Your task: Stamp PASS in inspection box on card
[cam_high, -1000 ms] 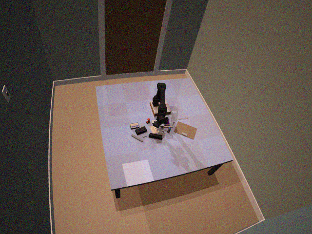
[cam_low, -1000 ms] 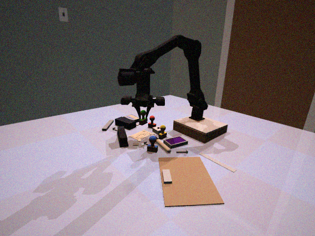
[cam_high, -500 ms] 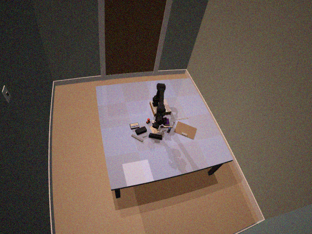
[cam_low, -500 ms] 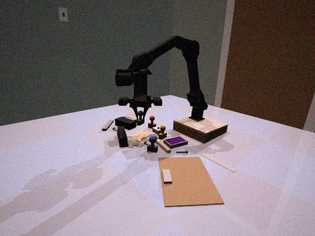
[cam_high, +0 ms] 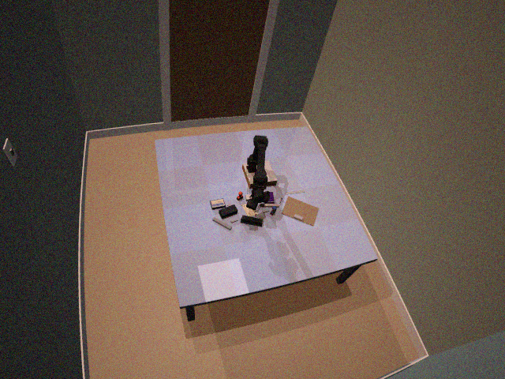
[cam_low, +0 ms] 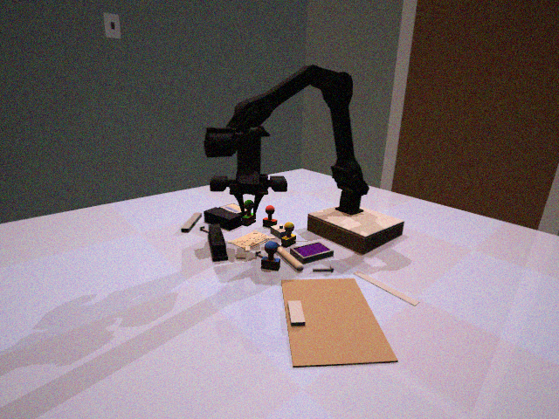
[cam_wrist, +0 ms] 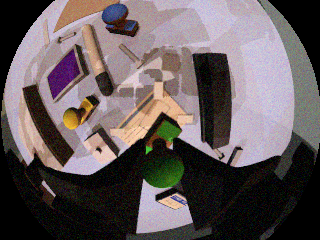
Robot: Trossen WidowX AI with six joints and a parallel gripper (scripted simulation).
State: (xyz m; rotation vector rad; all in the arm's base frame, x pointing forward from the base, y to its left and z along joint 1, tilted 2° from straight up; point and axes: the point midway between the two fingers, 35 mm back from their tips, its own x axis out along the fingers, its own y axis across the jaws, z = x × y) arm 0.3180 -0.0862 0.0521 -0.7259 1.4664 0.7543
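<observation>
Right now my gripper tip is 2 cm past the card, 1 cm to the left of it and 8 cm above it. The rest, counted from my gripper tip: green-knobbed stamp (right at my gripper tip); then yellow-knobbed stamp (8 cm behind, 7 cm to the left, 6 cm below); then black bar (8 cm ahead, 3 cm to the right, 6 cm below).
</observation>
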